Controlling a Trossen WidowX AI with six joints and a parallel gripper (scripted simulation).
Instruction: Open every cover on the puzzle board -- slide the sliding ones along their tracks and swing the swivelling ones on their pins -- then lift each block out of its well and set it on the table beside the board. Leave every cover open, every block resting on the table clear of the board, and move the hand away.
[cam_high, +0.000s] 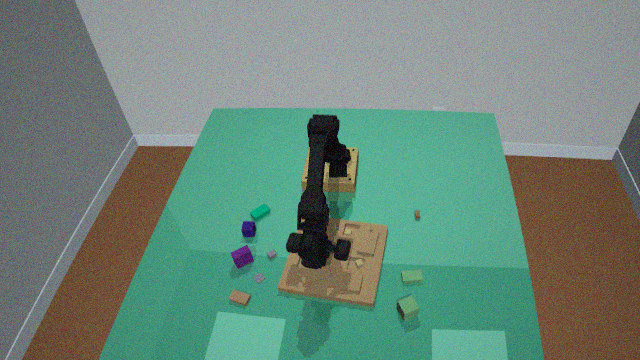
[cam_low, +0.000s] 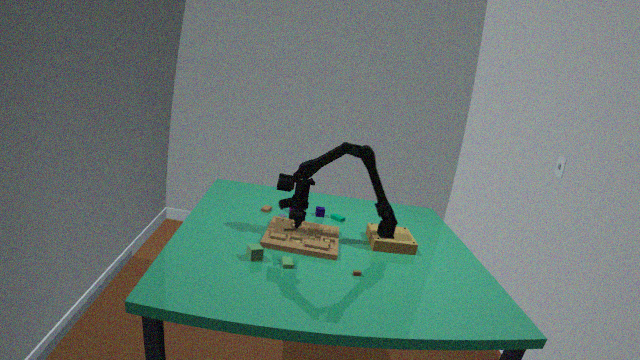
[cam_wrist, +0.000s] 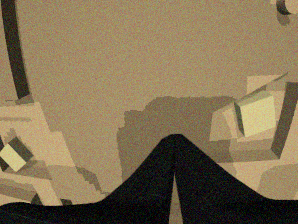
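Now: gripper tip 1 cm past the tan puzzle board and 6 cm to the right of it. From my gripper tip the other things lie so: teal block: 23 cm behind, 22 cm to the right, 2 cm below; orange block: 12 cm ahead, 25 cm to the right, 2 cm below; purple cube: 14 cm behind, 25 cm to the right.
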